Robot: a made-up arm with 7 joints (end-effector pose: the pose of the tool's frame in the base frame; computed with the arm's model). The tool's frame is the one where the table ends. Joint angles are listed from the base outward.
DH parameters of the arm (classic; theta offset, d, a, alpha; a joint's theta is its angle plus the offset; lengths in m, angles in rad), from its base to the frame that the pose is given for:
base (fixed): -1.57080 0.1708 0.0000 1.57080
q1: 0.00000 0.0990 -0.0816 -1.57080
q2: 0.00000 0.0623 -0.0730 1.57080
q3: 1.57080 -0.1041 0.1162 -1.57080
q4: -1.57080 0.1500 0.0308 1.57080
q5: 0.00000 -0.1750 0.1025 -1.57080
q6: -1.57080 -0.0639 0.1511 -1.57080
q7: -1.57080 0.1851 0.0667 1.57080
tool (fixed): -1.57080 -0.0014 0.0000 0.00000
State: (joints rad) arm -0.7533 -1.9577 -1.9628 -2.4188 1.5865 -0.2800 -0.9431
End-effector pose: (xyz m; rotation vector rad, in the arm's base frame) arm -0.2722 -0.2673 0.4853 1.1762 1.0005 0.0463
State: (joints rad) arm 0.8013 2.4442 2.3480 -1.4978 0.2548 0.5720 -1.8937
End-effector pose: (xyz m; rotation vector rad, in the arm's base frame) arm 0.1124 0.1784 0.1440 0.4289 -1.0191 -2.6090
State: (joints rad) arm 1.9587 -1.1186 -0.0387 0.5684 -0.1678 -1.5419 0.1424
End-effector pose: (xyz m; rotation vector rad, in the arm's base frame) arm 0.1583 0.1186 0.0371 -2.0542 -1.7027 0.2185
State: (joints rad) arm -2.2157 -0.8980 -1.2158 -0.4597 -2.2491 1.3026 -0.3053
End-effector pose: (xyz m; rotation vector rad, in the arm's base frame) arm -0.3442 0.0107 -0.1110 1.6724 -0.3949 0.2391
